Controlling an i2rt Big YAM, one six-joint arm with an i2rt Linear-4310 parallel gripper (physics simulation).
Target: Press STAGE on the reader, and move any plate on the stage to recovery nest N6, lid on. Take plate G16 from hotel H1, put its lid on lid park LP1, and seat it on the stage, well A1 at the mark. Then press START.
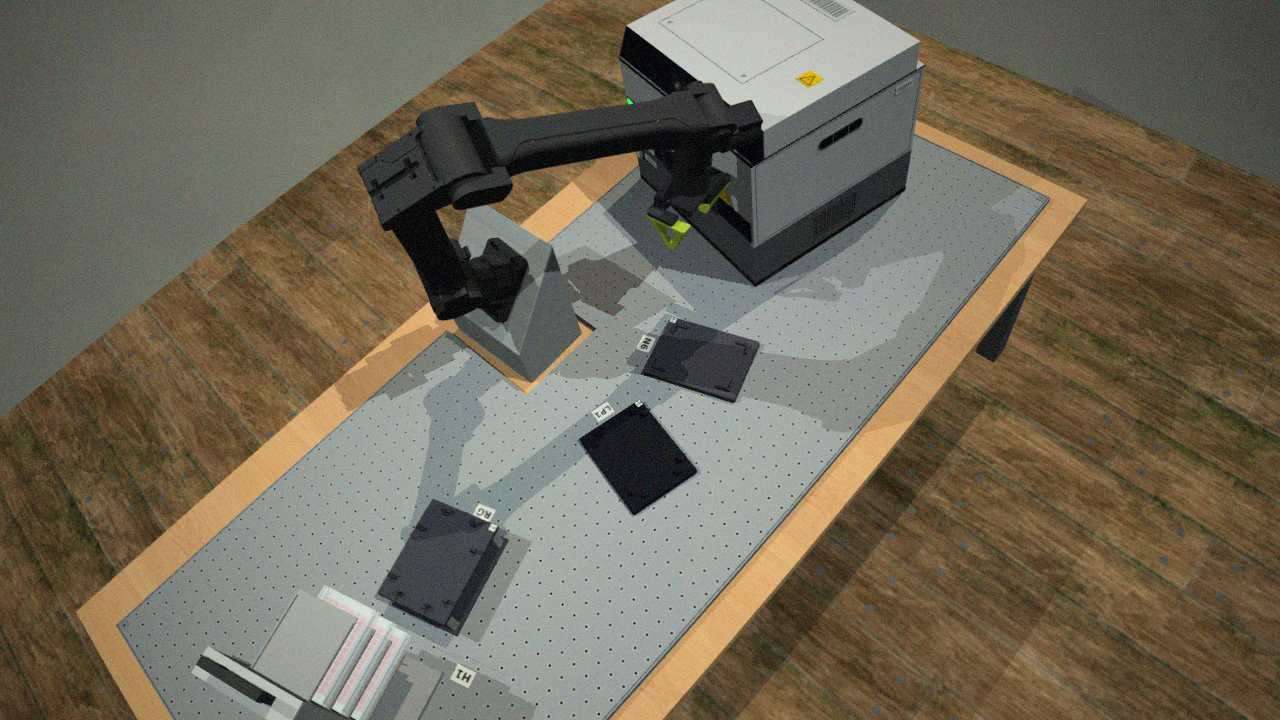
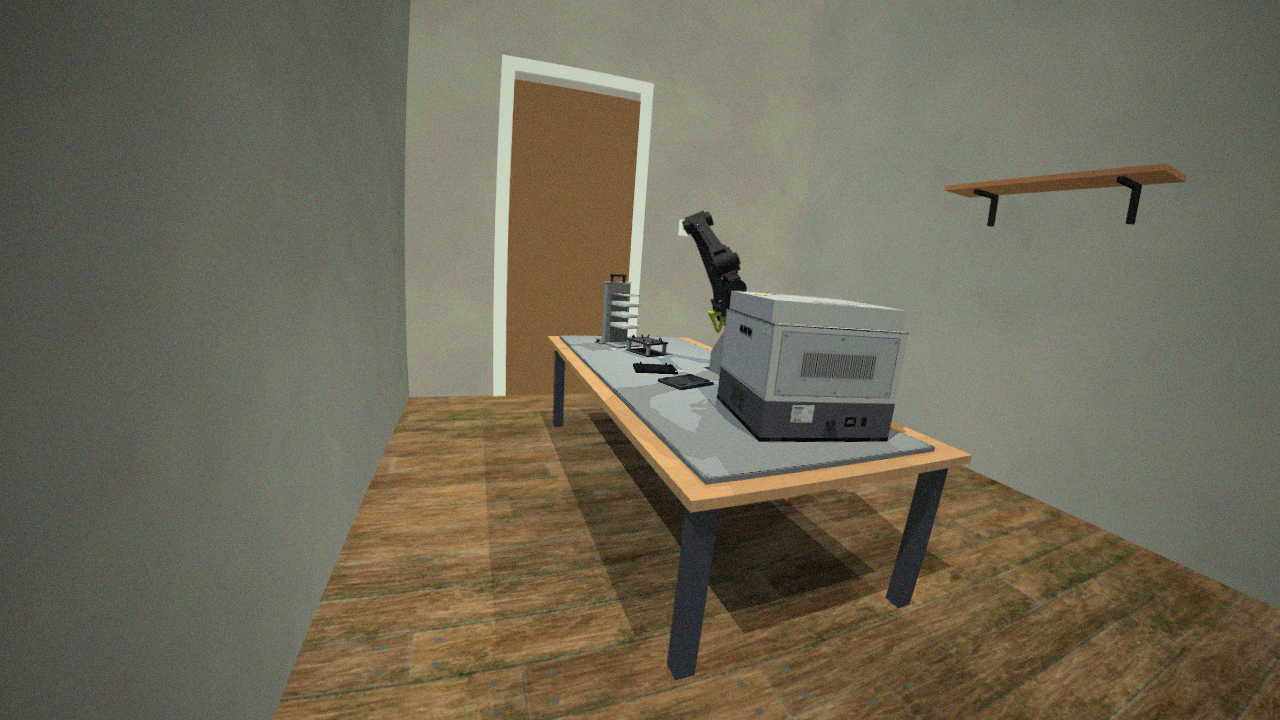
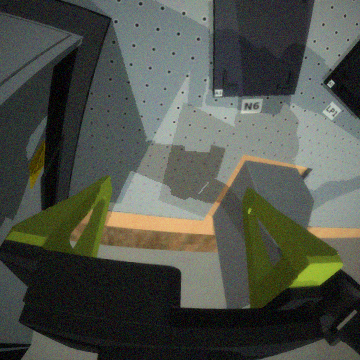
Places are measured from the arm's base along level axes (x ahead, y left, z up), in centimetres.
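Pixels of known places: gripper, between the fingertips: [image 1: 687,229] [image 3: 178,187]; arm's base, origin of its link: [image 1: 500,279] [image 3: 277,256].
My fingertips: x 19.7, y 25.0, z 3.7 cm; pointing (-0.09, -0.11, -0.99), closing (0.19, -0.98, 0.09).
Observation:
Ahead of a thing's pixels: the offset from my fingertips to its top centre. "spot": to the spot under its first point.
My gripper [image 1: 693,225] [image 2: 716,320] [image 3: 178,187] is open and empty, above the table close to the front of the reader @[dx -8.4, dy +30.2, dz +16.0 cm] [image 1: 832,179] [image 2: 747,358] [image 3: 92,65]. The arm hides most of the reader's front panel; STAGE, START and the stage do not show. Nest N6 @[dx +9.5, dy -8.9, dz -17.0 cm] [image 1: 702,358] [image 2: 685,381] [image 3: 262,50] is a dark flat pad with no plate on it. Lid park LP1 @[dx +13.9, dy -29.2, dz -16.8 cm] [image 1: 637,458] [image 2: 655,368] [image 3: 350,75] is a black pad with no lid on it. Hotel H1 @[spot: dx +12.5, dy -80.1, dz +6.6 cm] [image 1: 304,640] [image 2: 614,313] holds several pale plates with pinkish contents; no plate label is readable, so G16 cannot be told.
A raised dark stand [image 1: 443,564] [image 2: 646,344] labelled RG stands between LP1 and the hotel. The arm's grey wedge-shaped pedestal [image 1: 537,304] [image 3: 280,190] stands at the table edge near N6. A small green light @[spot: dx -28.4, dy +15.6, dz +1.8 cm] [image 1: 630,101] shows on the reader's front.

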